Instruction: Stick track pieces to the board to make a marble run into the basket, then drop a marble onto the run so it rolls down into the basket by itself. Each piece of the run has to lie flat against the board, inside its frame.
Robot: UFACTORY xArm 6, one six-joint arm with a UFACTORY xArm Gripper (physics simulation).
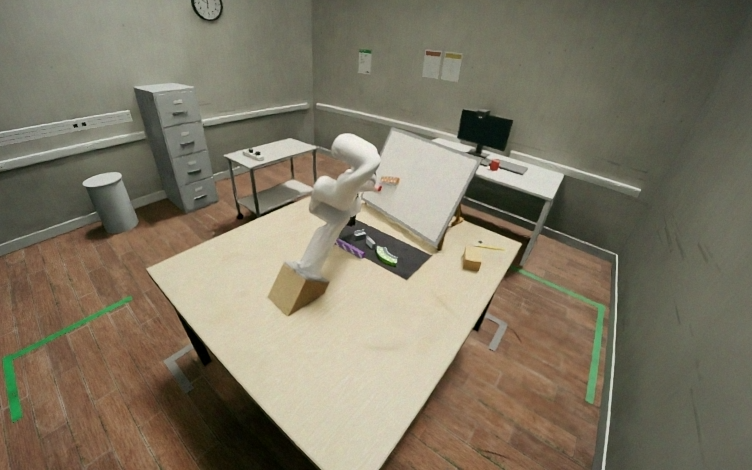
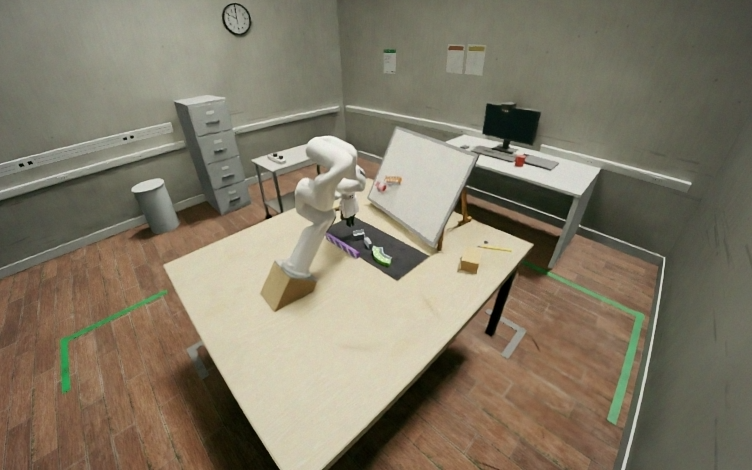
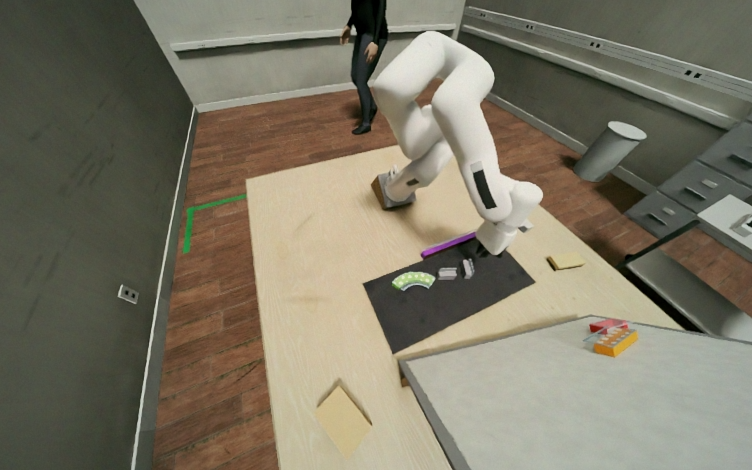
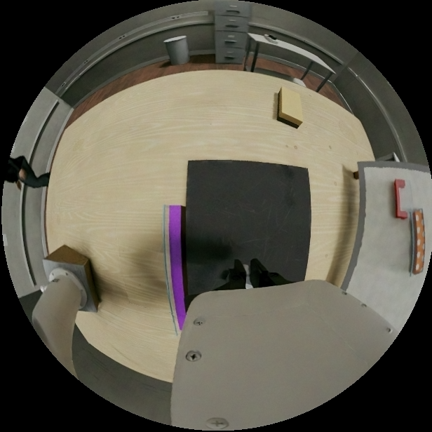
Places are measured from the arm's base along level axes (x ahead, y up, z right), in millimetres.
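Pixels of known places: gripper, fingertip midpoint: (image 1: 351, 225) (image 2: 350, 225) (image 3: 480, 254); arm's base at its link origin: (image 1: 307, 271) (image 2: 296, 270) (image 3: 397, 187).
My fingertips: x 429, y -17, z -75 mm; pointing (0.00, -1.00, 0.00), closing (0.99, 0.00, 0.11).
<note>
For each thing: its top centre in the pictures, then the offset to it from my fingertips. "spot": a spot on its surface instead. Level surfaces: height alone.
- tilted white board at a spot on its surface: (image 3: 554, 410) spot: dz +312, dx +324, dy +239 mm
- orange track piece at a spot on its surface: (image 3: 615, 341) (image 2: 395, 177) spot: dz +49, dx +351, dy +172 mm
- red piece at a spot on its surface: (image 3: 604, 325) (image 2: 382, 185) spot: dz -36, dx +342, dy +103 mm
- purple piece at a spot on its surface: (image 3: 449, 244) (image 2: 342, 243) spot: dz +40, dx -105, dy -40 mm
- green curved piece at a spot on its surface: (image 3: 413, 279) (image 2: 380, 254) spot: dz +250, dx -56, dy -47 mm
- black mat at its surface level: dy -69 mm
- wooden block at its top centre: (image 3: 342, 420) (image 2: 472, 254) (image 1: 473, 253) dz +627, dx +169, dy -12 mm
- yellow pencil at its top centre: (image 2: 494, 247) dz +682, dx +365, dy -65 mm
- yellow block at its top centre: (image 3: 568, 259) dz -325, dx +180, dy -42 mm
My gripper (image 1: 352, 220) (image 2: 348, 222) (image 3: 490, 252) (image 4: 244, 269) points down above the dark mat, shut on the marble (image 4: 247, 272), a small pale patch mostly hidden between the black fingers. A tilted white board (image 1: 427, 193) (image 2: 427, 193) (image 3: 554, 410) carries an orange track piece (image 2: 393, 180) (image 3: 615, 341) (image 4: 419, 242) and a red piece (image 2: 381, 186) (image 3: 604, 325) (image 4: 398, 199) beside it. A purple piece (image 2: 342, 244) (image 3: 449, 244) (image 4: 176, 260) lies along the mat's edge. A green curved piece (image 2: 381, 256) (image 3: 413, 279) and two small grey pieces (image 3: 447, 273) (image 3: 468, 268) lie on the mat. I cannot clearly identify the basket.
The black mat (image 2: 402, 264) (image 3: 399, 327) (image 4: 250, 200) lies between the arm's base and the board. A wooden block (image 1: 471, 258) (image 2: 470, 260) and a yellow pencil (image 2: 494, 248) are at the table's right. Another yellow block (image 3: 565, 261) (image 4: 290, 106) lies beyond the mat's other end.
</note>
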